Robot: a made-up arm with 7 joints. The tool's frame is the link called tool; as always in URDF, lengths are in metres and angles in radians.
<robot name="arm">
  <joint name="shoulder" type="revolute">
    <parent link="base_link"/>
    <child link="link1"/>
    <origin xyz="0.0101 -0.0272 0.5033" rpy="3.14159 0 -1.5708"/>
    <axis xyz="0 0 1"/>
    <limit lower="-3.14" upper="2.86"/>
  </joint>
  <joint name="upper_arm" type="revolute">
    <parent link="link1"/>
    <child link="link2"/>
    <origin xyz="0.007 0.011 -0.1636" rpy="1.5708 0 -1.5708"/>
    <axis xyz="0 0 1"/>
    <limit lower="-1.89" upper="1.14"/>
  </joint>
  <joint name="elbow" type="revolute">
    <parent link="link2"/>
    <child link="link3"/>
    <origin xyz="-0.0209 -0.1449 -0.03" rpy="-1.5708 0 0"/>
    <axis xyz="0 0 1"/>
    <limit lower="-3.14" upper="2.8"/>
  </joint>
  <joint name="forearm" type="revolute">
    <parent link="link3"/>
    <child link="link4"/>
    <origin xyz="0.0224 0.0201 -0.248" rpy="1.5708 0 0"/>
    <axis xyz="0 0 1"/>
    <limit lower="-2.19" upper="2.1"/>
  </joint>
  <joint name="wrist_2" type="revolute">
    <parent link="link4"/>
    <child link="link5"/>
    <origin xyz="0.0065 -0.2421 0.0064" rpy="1.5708 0 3.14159"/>
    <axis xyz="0 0 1"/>
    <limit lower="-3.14" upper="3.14"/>
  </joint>
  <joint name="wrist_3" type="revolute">
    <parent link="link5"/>
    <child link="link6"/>
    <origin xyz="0.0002 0.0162 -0.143" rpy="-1.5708 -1.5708 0"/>
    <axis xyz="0 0 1"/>
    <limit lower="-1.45" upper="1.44"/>
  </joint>
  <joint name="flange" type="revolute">
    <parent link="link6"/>
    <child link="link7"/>
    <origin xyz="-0.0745 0.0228 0.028" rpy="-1.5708 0 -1.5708"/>
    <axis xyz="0 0 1"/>
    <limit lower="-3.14" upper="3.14"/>
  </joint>
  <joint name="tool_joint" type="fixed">
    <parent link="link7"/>
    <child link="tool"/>
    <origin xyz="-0.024 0.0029 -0.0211" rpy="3.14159 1.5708 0"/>
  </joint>
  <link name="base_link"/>
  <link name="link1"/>
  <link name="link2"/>
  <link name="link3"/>
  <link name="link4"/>
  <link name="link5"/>
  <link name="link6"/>
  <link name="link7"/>
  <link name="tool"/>
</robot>
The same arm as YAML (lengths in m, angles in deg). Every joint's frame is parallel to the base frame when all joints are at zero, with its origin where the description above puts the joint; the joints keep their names.
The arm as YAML. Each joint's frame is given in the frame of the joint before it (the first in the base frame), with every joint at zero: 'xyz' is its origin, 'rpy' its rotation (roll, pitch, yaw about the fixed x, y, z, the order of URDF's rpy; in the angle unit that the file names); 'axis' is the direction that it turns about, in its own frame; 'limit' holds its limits. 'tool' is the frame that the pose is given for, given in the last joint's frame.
units:
  length: m
  angle: deg
joints:
  - name: shoulder
    type: revolute
    origin:
      xyz: [0.0101, -0.0272, 0.5033]
      rpy: [0.0, 0.0, 0.0]
    axis: [0.0, 0.0, -1.0]
    limit:
      lower: -179.91
      upper: 163.87
  - name: upper_arm
    type: revolute
    origin:
      xyz: [-0.011, -0.007, 0.1636]
      rpy: [0.0, 0.0, 0.0]
    axis: [0.0, 1.0, 0.0]
    limit:
      lower: -108.29
      upper: 65.32
  - name: elbow
    type: revolute
    origin:
      xyz: [-0.0209, -0.03, 0.1449]
      rpy: [0.0, 0.0, 0.0]
    axis: [0.0, 0.0, -1.0]
    limit:
      lower: -179.91
      upper: 160.43
  - name: forearm
    type: revolute
    origin:
      xyz: [0.0224, -0.0201, 0.248]
      rpy: [0.0, 0.0, 0.0]
    axis: [0.0, 1.0, 0.0]
    limit:
      lower: -125.48
      upper: 120.32
  - name: wrist_2
    type: revolute
    origin:
      xyz: [0.0065, 0.0064, 0.2421]
      rpy: [0.0, 0.0, 0.0]
    axis: [0.0, 0.0, -1.0]
    limit:
      lower: -179.91
      upper: 179.91
  - name: wrist_3
    type: revolute
    origin:
      xyz: [-0.0002, 0.0162, 0.143]
      rpy: [0.0, 0.0, 0.0]
    axis: [0.0, 1.0, 0.0]
    limit:
      lower: -83.08
      upper: 82.51
  - name: flange
    type: revolute
    origin:
      xyz: [-0.0228, 0.028, 0.0745]
      rpy: [0.0, 0.0, 0.0]
    axis: [0.0, 0.0, -1.0]
    limit:
      lower: -179.91
      upper: 179.91
tool:
  origin:
    xyz: [-0.024, -0.0029, 0.0211]
    rpy: [0.0, -90.0, 0.0]

